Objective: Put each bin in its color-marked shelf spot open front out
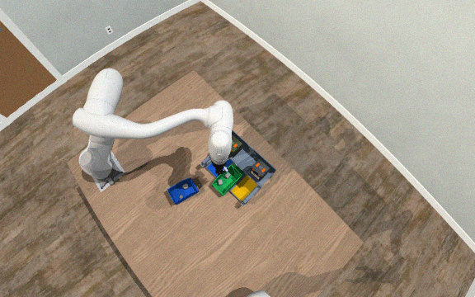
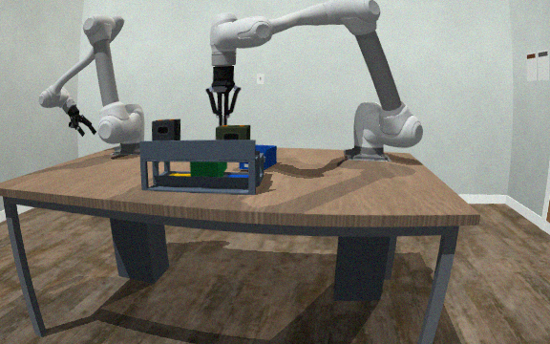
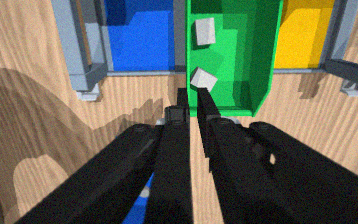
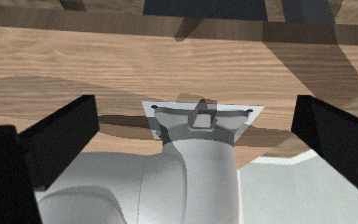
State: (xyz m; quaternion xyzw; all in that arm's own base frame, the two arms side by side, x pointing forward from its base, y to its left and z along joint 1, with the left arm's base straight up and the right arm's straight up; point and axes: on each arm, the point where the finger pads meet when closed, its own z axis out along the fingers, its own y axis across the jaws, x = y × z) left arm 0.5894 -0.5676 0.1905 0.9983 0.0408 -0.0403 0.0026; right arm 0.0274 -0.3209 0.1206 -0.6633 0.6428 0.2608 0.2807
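Note:
My left gripper is now 14 cm above the green bin, 5 cm to the left of it and 2 cm short of it. The rest, counted from my left hand: olive box: 18 cm ahead, 8 cm to the left, 4 cm below; grey shelf: 12 cm below, 11 cm ahead, 4 cm to the right; dark grey box: 19 cm ahead, 15 cm to the right, 3 cm below.

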